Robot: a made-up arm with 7 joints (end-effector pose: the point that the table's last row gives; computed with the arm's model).
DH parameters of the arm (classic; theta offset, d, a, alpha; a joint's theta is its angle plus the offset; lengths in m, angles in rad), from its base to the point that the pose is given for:
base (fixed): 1.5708 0.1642 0 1.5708
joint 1: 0 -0.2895 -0.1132 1.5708
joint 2: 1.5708 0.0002 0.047 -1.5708
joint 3: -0.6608 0 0.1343 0
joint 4: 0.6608 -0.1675 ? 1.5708
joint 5: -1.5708 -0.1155 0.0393 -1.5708
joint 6: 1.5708 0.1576 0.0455 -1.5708
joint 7: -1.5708 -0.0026 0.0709 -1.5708
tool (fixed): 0 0.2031 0 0
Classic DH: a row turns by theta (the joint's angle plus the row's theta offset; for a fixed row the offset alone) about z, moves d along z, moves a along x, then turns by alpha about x.
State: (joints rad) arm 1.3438 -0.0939 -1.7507 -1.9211 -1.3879 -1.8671 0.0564
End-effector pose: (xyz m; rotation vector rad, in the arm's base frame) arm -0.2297 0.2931 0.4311 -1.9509 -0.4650 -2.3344
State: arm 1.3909 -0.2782 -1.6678 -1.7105 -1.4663 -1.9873 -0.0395
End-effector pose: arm -0.2651 0.2170 0.4714 1.5963 -0.0164 2.4922
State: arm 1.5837 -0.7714 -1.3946 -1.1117 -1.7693 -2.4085 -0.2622
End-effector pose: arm -0.4869 -0.0471 0.4219 0.7605 -1.4949 1.7678
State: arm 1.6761 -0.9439 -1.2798 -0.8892 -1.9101 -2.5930 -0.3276
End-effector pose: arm -0.5739 -0.0977 0.3161 0.6836 -1.9469 1.1908
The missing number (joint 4, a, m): 0.0344
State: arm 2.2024 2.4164 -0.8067 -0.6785 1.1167 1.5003 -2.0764
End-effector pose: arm -0.4600 0.4737 0.2418 -0.6317 -0.1663 0.9907
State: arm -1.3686 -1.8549 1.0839 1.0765 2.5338 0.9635 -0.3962
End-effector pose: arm -0.4233 -0.3098 0.1144 1.6652 0.4048 -0.9544
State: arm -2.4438 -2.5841 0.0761 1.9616 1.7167 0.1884 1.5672
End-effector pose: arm -0.3369 0.1734 0.4716 -0.7786 -0.7712 -0.4080
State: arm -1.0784 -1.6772 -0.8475 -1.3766 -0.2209 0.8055 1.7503
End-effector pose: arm -0.4501 -0.1653 -0.0066 -1.4939 0.6964 0.6155
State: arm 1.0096 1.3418 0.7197 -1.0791 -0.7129 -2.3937 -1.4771
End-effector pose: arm 0.2437 -0.2779 -0.2471 -1.1151 1.9261 -0.5679
